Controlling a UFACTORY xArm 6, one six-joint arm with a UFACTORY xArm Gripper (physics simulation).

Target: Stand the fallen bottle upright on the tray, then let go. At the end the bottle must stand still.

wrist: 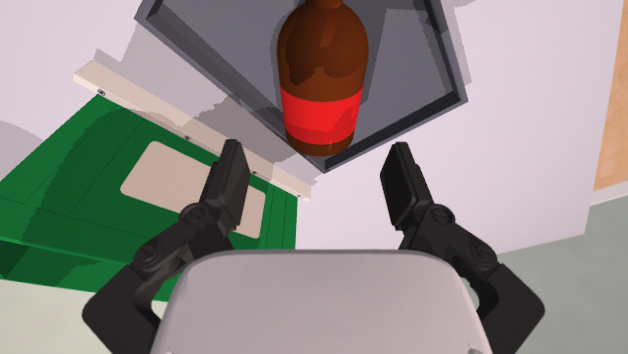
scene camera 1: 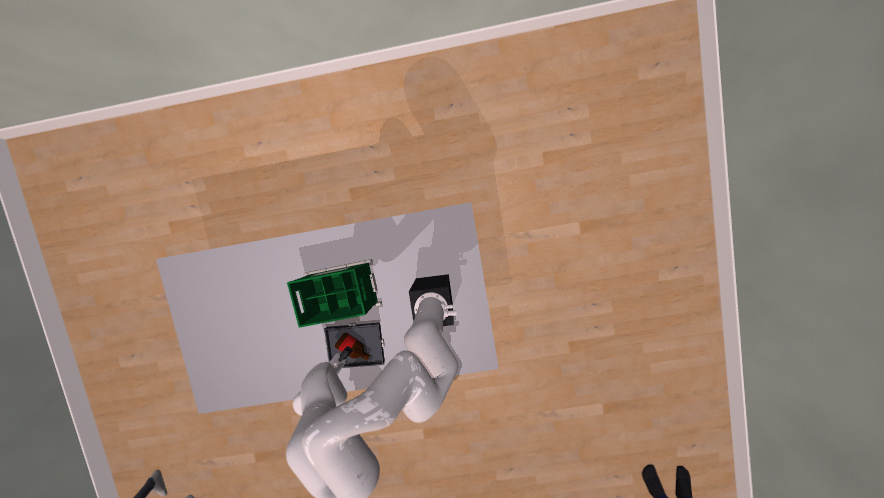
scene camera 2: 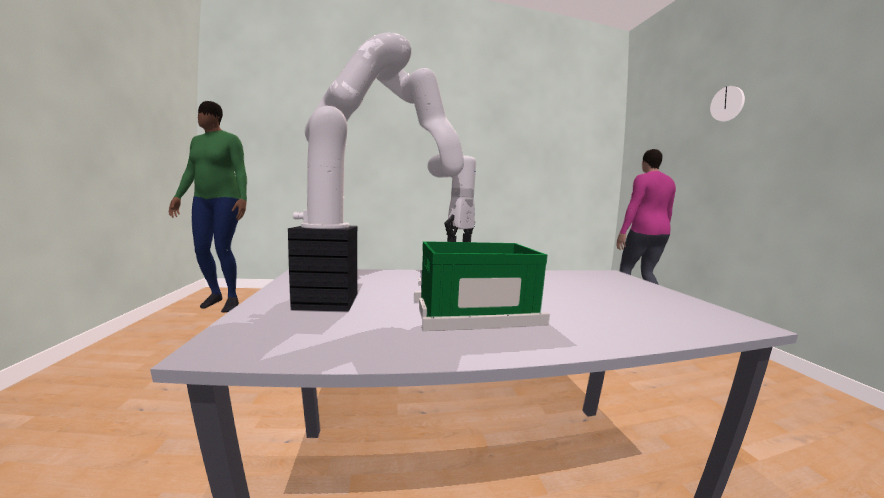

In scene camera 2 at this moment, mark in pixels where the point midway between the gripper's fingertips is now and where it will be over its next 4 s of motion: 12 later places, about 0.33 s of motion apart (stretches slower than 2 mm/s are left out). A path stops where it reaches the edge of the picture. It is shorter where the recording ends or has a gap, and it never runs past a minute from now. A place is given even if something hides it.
My gripper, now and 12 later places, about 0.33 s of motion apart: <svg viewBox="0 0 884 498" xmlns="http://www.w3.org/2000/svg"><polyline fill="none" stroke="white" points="459,246 459,252 458,272 458,273 458,273 458,273 458,266 458,260 458,260 455,250 459,228 460,226 460,227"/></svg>
